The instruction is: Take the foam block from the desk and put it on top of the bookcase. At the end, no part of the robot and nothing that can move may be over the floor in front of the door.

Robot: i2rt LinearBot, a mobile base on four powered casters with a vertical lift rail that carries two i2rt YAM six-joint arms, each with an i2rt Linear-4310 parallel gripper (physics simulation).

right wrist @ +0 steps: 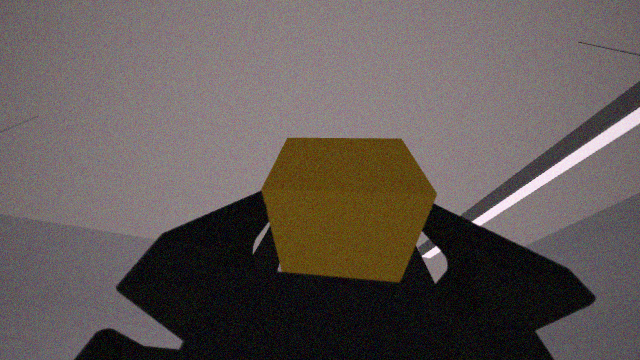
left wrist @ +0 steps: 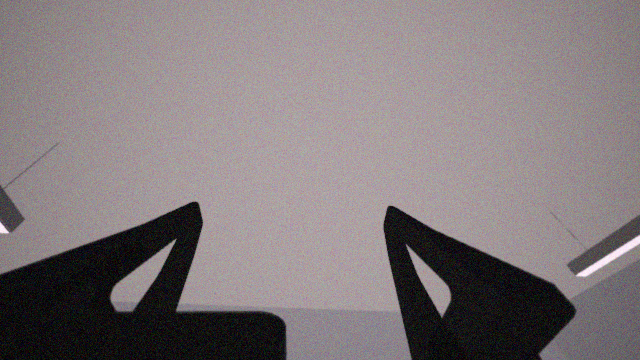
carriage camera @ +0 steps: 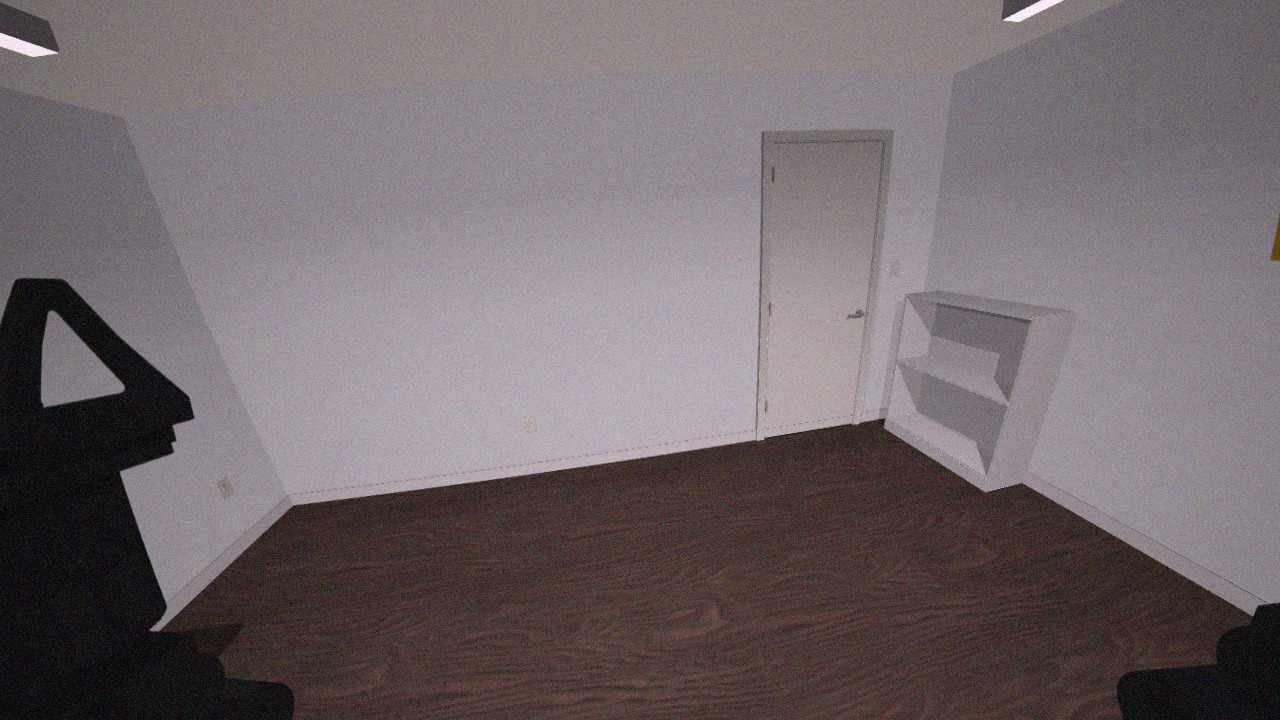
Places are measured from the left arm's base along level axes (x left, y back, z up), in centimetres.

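Pixels of known places: left gripper, fingertip midpoint: (left wrist: 295, 213); right gripper, fingertip midpoint: (right wrist: 340, 185).
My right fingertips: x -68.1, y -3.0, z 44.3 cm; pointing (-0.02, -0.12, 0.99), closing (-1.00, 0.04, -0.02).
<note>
Behind a point stands the place of what it marks.
The yellow foam block (right wrist: 347, 230) {x -68.1, y -1.2, z 40.0 cm} is held between the fingers of my right gripper (right wrist: 340, 185) {x -68.1, y -3.0, z 44.3 cm}, with the ceiling behind it. A sliver of yellow, which looks like the block (carriage camera: 1276, 240) {x -65.7, y -8.5, z 40.0 cm}, shows at the right edge of the carriage view. My left gripper (left wrist: 295, 213) {x -0.6, y -4.3, z 43.3 cm} is open and empty, pointing at the ceiling; part of it also shows at the left of the carriage view. The white bookcase (carriage camera: 1029, 394) {x -231.0, y -162.7, z -50.8 cm} stands against the right wall, right of the door (carriage camera: 819, 277) {x -144.4, y -240.3, z 7.7 cm}, some way off. The door is shut. The desk does not show in these views.
Dark wood floor (carriage camera: 644, 573) {x -18.4, y -118.2, z -113.0 cm} lies between me and the back wall. The floor in front of the door (carriage camera: 823, 465) borders the bookcase's left side. Dark arm parts fill the lower left and lower right corners of the carriage view. Lamps hang from the ceiling.
</note>
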